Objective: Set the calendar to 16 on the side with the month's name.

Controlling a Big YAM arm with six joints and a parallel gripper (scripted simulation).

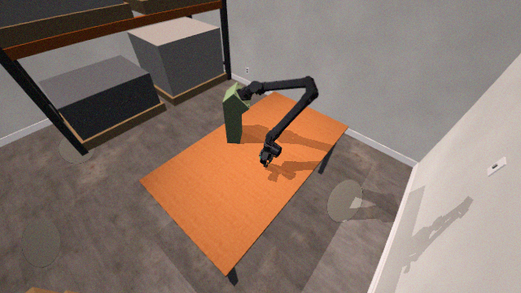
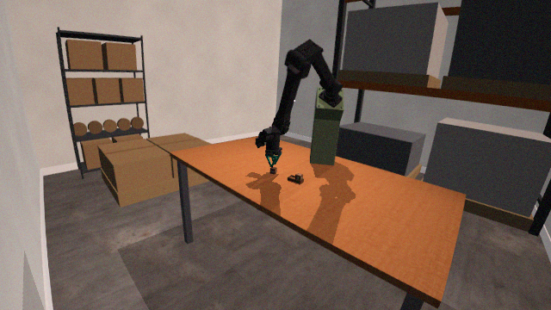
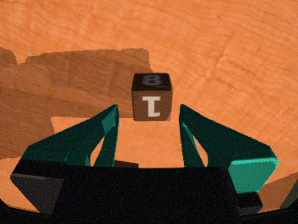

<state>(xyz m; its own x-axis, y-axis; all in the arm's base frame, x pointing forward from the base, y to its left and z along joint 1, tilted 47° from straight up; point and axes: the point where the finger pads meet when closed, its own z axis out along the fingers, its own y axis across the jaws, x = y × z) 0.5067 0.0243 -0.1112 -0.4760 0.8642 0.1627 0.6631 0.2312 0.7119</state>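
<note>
Right now my hand is 40 mm above the brown calendar cube. The rest, counted from my hand: dark calendar tray (150 mm to the left, 50 mm behind, 40 mm below).
</note>
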